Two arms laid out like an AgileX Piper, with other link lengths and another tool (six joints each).
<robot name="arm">
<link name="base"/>
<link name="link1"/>
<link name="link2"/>
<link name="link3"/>
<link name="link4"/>
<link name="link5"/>
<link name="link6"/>
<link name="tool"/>
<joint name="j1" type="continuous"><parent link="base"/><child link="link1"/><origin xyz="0 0 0.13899"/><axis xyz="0 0 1"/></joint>
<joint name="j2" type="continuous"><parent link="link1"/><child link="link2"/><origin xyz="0 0 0"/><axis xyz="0 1 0"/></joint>
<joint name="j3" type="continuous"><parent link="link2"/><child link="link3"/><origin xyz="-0.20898 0 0.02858"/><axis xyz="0 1 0"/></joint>
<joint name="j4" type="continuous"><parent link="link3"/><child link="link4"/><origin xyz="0.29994 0 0.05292"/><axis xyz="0.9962 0 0.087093"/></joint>
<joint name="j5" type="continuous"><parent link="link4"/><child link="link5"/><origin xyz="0 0 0"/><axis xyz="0 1 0"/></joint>
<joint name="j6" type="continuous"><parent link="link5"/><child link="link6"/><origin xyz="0.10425 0 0.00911"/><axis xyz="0.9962 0 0.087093"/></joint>
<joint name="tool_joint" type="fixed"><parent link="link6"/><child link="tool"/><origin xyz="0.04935 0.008 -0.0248" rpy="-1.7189 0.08 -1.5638"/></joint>
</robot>
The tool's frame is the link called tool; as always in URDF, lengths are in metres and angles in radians. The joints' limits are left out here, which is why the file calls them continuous.
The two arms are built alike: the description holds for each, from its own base.
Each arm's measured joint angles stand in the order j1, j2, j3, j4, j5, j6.
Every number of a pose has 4 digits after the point. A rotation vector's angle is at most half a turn.
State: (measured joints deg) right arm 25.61 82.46 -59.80 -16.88 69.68 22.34; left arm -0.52 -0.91 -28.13 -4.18 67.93 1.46
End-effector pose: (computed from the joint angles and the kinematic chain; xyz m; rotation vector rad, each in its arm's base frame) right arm 0.2653 0.0983 0.1317 2.1114 -2.0174 0.1725; left arm 0.1371 -0.0036 0.2474 -1.6801 1.8940 -0.7142
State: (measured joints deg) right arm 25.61 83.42 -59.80 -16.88 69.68 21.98; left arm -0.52 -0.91 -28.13 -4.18 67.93 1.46
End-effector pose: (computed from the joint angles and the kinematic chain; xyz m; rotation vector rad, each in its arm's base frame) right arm 0.2651 0.0980 0.1270 2.1072 -1.9978 0.1636; left arm 0.1371 -0.0036 0.2474 -1.6801 1.8940 -0.7142
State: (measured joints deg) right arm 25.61 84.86 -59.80 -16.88 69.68 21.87; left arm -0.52 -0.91 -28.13 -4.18 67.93 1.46
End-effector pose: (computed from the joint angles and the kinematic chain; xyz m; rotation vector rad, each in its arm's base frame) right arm 0.2648 0.0978 0.1199 2.0947 -1.9775 0.1497; left arm 0.1371 -0.0036 0.2474 -1.6801 1.8940 -0.7142
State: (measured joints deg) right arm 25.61 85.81 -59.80 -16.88 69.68 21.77; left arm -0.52 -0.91 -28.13 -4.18 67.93 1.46
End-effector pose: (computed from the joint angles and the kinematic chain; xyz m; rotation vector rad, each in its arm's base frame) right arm 0.2644 0.0976 0.1153 2.0867 -1.9635 0.1406; left arm 0.1371 -0.0036 0.2474 -1.6801 1.8940 -0.7142
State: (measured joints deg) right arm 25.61 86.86 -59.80 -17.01 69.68 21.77; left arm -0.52 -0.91 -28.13 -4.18 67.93 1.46
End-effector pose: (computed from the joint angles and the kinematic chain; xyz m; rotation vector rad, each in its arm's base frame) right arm 0.2642 0.0971 0.1102 2.0763 -1.9491 0.1334; left arm 0.1371 -0.0036 0.2474 -1.6801 1.8940 -0.7142
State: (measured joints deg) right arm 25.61 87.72 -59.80 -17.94 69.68 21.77; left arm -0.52 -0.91 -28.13 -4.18 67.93 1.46
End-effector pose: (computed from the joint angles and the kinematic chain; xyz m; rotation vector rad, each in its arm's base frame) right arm 0.2650 0.0948 0.1064 2.0676 -1.9295 0.1461; left arm 0.1371 -0.0036 0.2474 -1.6801 1.8940 -0.7142
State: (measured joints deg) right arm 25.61 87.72 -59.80 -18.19 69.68 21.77; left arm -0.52 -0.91 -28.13 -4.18 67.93 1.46
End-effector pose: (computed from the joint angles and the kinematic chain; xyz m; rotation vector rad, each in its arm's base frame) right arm 0.2653 0.0942 0.1066 2.0675 -1.9271 0.1517; left arm 0.1371 -0.0036 0.2474 -1.6801 1.8940 -0.7142
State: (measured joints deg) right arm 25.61 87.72 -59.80 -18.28 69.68 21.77; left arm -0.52 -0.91 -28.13 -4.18 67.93 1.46
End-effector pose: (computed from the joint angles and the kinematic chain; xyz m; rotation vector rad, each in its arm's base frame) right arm 0.2654 0.0940 0.1066 2.0675 -1.9262 0.1537; left arm 0.1371 -0.0036 0.2474 -1.6801 1.8940 -0.7142
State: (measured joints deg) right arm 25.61 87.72 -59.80 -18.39 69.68 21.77; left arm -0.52 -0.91 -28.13 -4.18 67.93 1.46
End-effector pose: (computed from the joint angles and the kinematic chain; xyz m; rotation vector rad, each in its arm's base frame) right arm 0.2655 0.0938 0.1067 2.0674 -1.9252 0.1562; left arm 0.1371 -0.0036 0.2474 -1.6801 1.8940 -0.7142
